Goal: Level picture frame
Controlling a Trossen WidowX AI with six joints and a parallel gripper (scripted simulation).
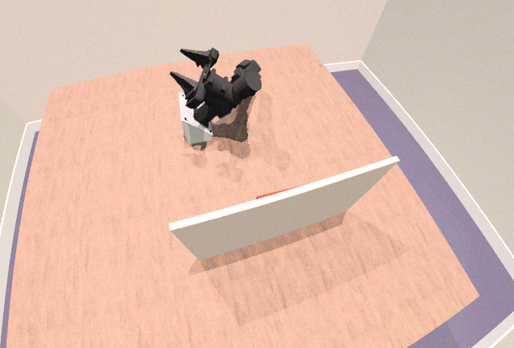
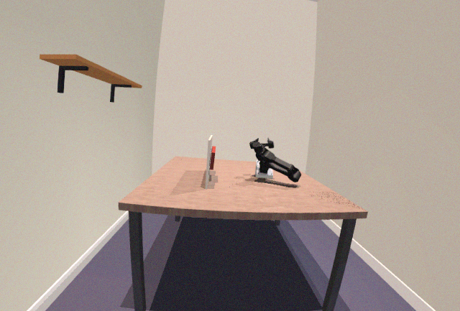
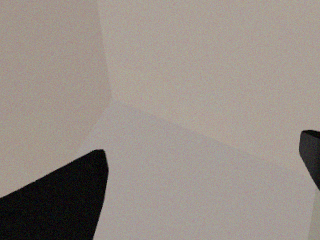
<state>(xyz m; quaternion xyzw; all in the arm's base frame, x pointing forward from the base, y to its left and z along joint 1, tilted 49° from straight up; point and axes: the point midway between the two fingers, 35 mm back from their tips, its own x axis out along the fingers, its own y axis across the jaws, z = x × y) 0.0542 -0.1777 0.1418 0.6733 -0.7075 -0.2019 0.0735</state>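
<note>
The picture frame lies 37 cm ahead of my gripper tip, 23 cm to the left of it and 15 cm below it. The rest, counted from my gripper tip: wall panel 38 cm ahead, 23 cm to the left, 16 cm below.
</note>
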